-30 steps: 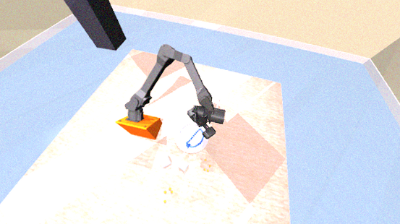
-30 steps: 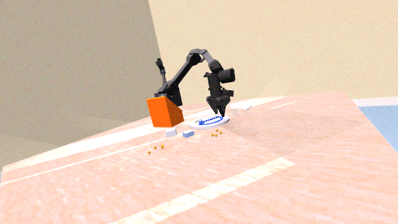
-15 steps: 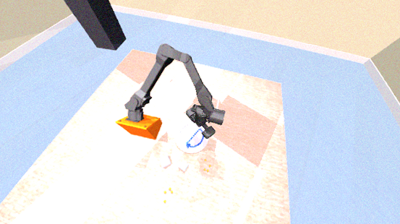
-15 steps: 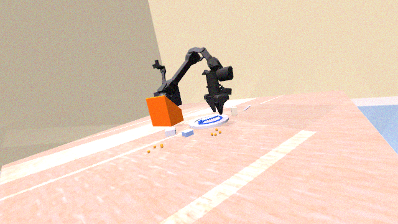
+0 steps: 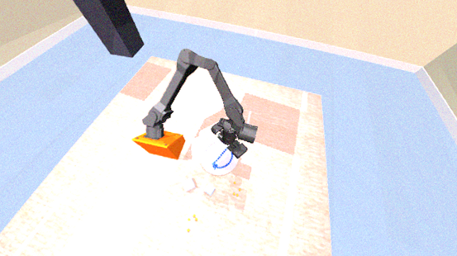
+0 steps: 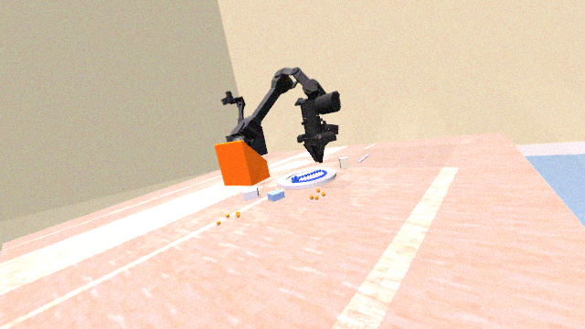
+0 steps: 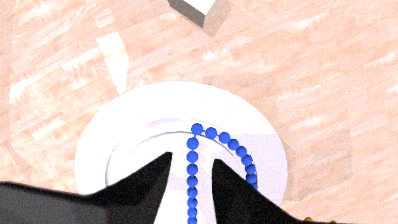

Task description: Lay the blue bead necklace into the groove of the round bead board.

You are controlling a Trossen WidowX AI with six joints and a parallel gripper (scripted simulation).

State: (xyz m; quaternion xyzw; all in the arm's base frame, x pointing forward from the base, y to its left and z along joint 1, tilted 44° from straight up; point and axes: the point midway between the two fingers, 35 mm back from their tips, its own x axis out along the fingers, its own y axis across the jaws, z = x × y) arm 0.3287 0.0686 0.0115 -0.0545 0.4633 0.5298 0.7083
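My gripper tip is now 4 cm to the left of the round white bead board, 4 cm above it and 3 cm past it. From my gripper tip the other things lie so: white stick (22 cm to the left, 9 cm ahead, 4 cm below); light blue cube (21 cm to the right, 4 cm below, 4 cm behind); beige cube (9 cm to the left, 5 cm ahead, 3 cm below).
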